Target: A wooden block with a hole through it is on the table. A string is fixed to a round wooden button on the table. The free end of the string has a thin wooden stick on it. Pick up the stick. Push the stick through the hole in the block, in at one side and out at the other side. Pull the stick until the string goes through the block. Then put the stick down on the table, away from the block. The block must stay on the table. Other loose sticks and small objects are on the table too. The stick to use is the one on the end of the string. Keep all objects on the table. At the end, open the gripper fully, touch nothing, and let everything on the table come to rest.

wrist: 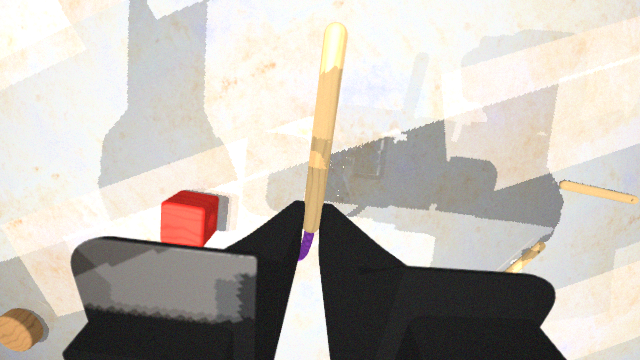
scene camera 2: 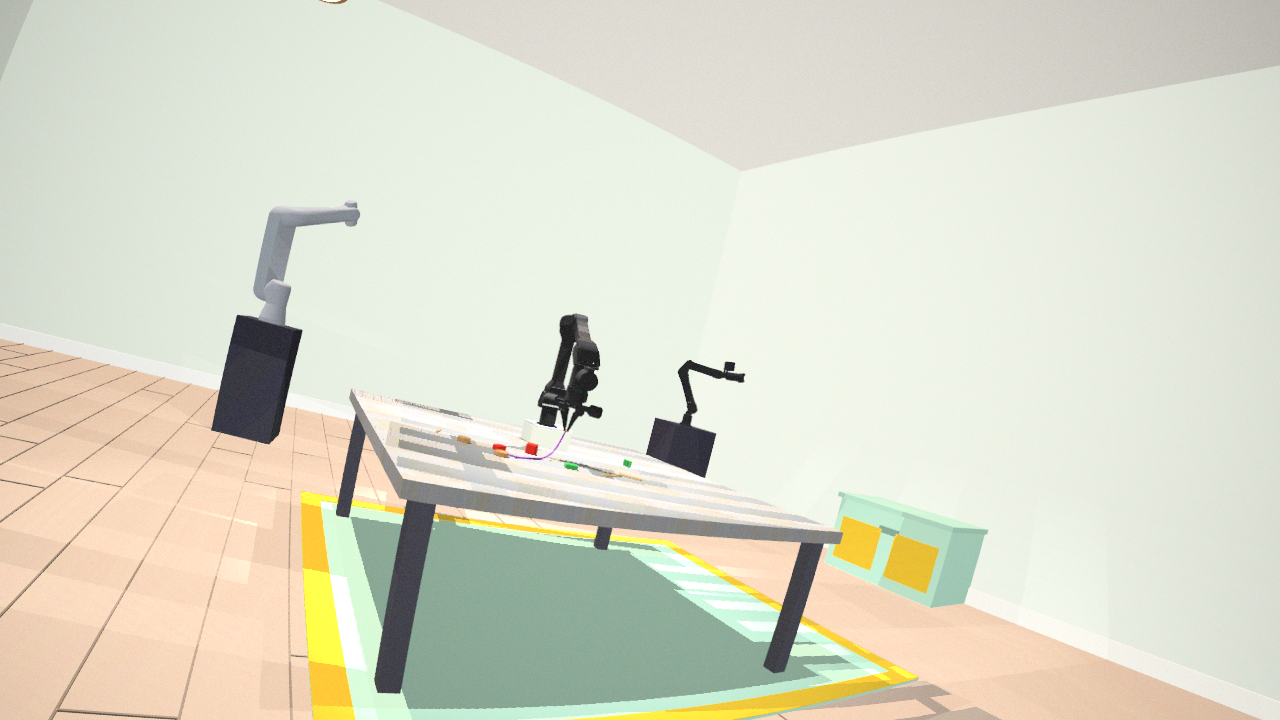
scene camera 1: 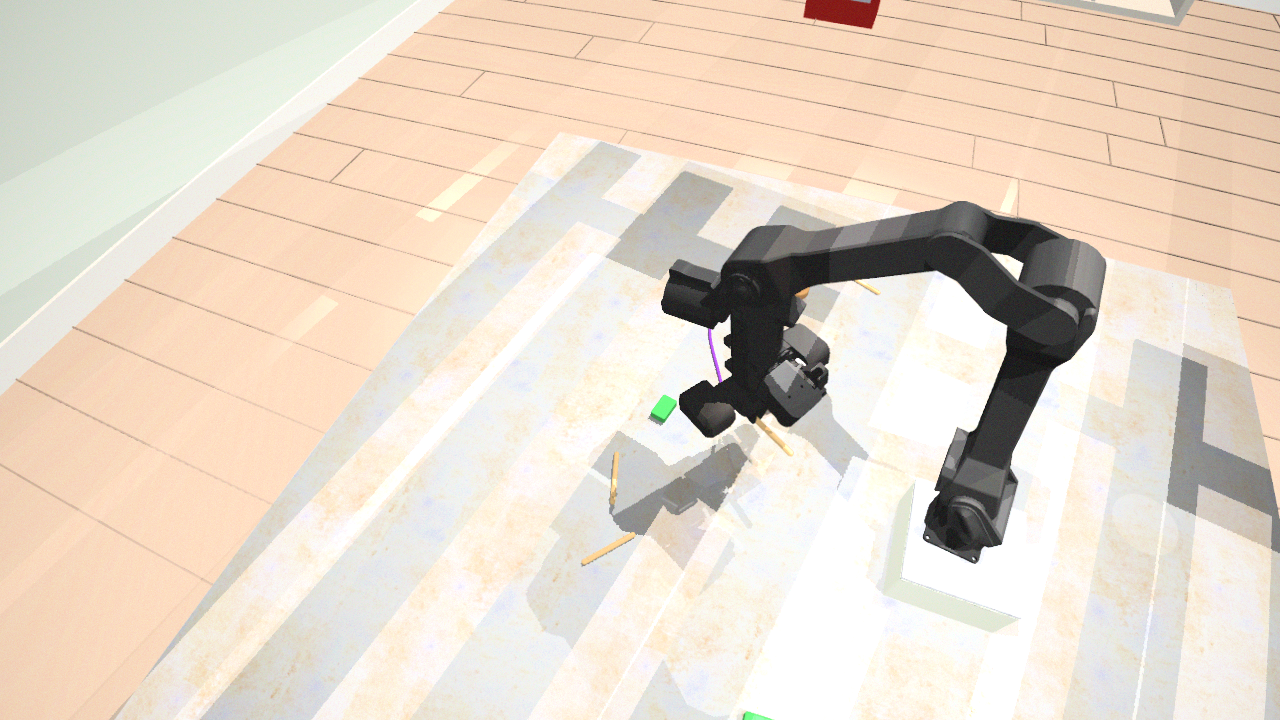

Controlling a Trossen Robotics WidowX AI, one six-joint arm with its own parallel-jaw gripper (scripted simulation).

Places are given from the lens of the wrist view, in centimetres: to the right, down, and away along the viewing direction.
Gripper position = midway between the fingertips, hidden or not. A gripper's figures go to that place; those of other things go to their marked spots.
my gripper (wrist: 312,212): 0, 1, 12
thin wooden stick (wrist: 333,56): 0, -4, 9
